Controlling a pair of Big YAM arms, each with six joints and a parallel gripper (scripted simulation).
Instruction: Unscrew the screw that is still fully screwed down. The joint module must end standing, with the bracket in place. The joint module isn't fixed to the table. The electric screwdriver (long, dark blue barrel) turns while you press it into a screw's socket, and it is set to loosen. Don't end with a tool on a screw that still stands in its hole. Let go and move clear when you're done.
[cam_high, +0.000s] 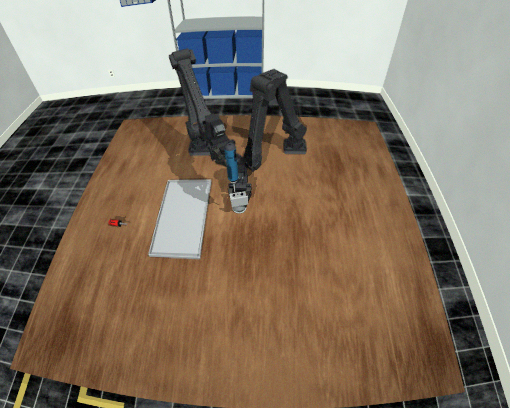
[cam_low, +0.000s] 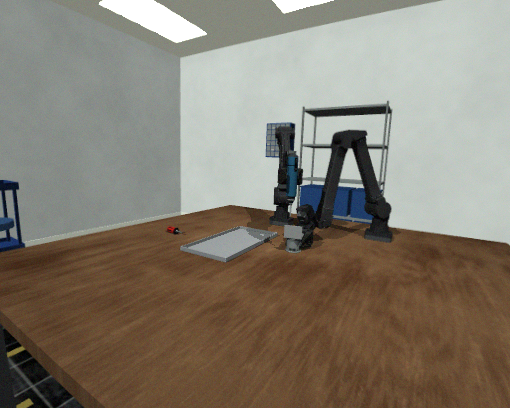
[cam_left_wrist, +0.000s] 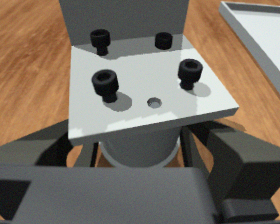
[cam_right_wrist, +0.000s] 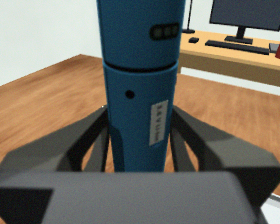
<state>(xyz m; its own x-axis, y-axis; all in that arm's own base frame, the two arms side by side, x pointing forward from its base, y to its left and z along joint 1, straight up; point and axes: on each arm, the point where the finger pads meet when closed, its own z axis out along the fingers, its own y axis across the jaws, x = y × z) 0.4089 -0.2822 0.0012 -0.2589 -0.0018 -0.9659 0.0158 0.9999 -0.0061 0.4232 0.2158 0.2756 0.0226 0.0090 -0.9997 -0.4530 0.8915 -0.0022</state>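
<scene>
Right now my left hand is 5 cm below the grey bracket. Also, from my left hand: screw 5 cm above, 2 cm behind, 1 cm to the left; then flat grey tray 26 cm to the right, 5 cm ahead, 2 cm below; then small red-handled tool 56 cm to the right, 9 cm ahead, 1 cm below.
</scene>
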